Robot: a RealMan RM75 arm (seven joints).
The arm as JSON. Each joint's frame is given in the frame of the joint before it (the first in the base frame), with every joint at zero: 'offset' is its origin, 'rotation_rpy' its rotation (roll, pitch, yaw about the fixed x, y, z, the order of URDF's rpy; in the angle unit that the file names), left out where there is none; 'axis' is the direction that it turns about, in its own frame. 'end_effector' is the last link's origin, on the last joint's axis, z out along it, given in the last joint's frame.
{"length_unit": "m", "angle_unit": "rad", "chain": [
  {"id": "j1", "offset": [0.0, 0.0, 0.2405], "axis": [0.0, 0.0, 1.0]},
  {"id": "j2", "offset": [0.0, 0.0, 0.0], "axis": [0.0, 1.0, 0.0]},
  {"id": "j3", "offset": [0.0, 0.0, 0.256], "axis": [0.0, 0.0, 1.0]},
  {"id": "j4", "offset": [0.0, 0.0, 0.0], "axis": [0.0, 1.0, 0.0]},
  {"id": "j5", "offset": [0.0, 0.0, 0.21], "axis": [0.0, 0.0, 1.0]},
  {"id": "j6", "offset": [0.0, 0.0, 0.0], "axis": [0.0, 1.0, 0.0]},
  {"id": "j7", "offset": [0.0, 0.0, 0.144], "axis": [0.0, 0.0, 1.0]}
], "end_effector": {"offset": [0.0, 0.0, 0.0]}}
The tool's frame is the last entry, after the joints.
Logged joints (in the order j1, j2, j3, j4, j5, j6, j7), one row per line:
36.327, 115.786, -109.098, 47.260, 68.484, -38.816, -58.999
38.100, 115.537, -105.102, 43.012, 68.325, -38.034, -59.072
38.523, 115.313, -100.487, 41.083, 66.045, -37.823, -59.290
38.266, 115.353, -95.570, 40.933, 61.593, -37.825, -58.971
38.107, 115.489, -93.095, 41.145, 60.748, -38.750, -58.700
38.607, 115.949, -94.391, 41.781, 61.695, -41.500, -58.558
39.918, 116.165, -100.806, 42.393, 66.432, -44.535, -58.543
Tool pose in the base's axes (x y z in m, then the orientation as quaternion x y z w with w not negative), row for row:
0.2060, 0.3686, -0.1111, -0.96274, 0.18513, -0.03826, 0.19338
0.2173, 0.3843, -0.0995, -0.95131, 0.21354, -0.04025, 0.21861
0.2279, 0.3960, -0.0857, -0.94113, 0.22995, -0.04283, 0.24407
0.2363, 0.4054, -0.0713, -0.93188, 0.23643, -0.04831, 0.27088
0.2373, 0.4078, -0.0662, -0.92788, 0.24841, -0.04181, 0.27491
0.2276, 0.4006, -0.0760, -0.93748, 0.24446, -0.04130, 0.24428
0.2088, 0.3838, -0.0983, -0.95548, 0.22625, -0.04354, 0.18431
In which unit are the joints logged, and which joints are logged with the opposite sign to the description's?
The joints are logged in degrees. Opposite sign: j4, j6.
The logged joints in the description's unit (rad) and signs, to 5 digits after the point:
0.63403, 2.02085, -1.90412, -0.82484, 1.19527, 0.67747, -1.02973
0.66497, 2.01650, -1.83438, -0.75070, 1.19250, 0.66382, -1.03100
0.67235, 2.01259, -1.75383, -0.71703, 1.15270, 0.66014, -1.03481
0.66787, 2.01329, -1.66801, -0.71442, 1.07500, 0.66017, -1.02924
0.66509, 2.01566, -1.62481, -0.71812, 1.06025, 0.67632, -1.02451
0.67382, 2.02369, -1.64743, -0.72922, 1.07678, 0.72431, -1.02203
0.69670, 2.02746, -1.75940, -0.73990, 1.15946, 0.77728, -1.02177

